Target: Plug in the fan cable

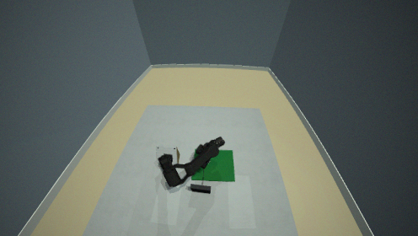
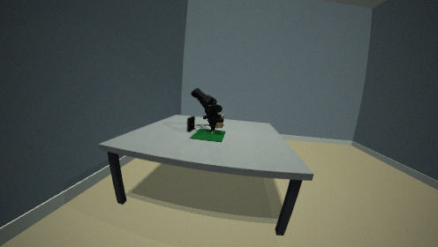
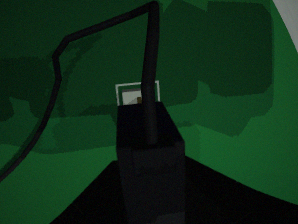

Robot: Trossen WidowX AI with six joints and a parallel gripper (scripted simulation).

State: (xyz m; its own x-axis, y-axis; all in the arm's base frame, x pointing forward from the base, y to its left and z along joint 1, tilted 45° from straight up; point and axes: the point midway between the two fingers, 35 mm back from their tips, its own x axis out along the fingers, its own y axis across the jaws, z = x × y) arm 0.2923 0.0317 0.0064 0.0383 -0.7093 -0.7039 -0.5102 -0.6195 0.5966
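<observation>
Right now my gripper tip is 10 mm past the black plug and 10 mm below it. The rest, counted from my gripper tip: black fan 30 mm behind, 200 mm to the right, 20 mm above; then pale header 10 mm behind, 40 mm below; then green board 40 mm ahead, 20 mm to the right, 60 mm below.
</observation>
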